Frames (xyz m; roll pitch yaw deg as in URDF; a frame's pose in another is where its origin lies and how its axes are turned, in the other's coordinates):
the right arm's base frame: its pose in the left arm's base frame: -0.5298 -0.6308 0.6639 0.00 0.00 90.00
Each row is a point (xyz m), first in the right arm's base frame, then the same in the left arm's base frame.
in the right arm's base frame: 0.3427 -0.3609 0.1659
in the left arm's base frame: -0.1689 -0.2881 0.8298
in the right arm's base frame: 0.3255 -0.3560 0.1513
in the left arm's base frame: -0.1738 -0.3053 0.8152
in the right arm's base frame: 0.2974 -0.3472 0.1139
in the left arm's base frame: -0.1826 -0.3334 0.7778
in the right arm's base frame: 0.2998 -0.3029 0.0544
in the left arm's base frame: -0.2269 -0.3310 0.7183
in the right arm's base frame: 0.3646 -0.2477 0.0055
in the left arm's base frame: -0.2821 -0.2662 0.6694
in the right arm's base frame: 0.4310 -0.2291 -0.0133
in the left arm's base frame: -0.3007 -0.1998 0.6506
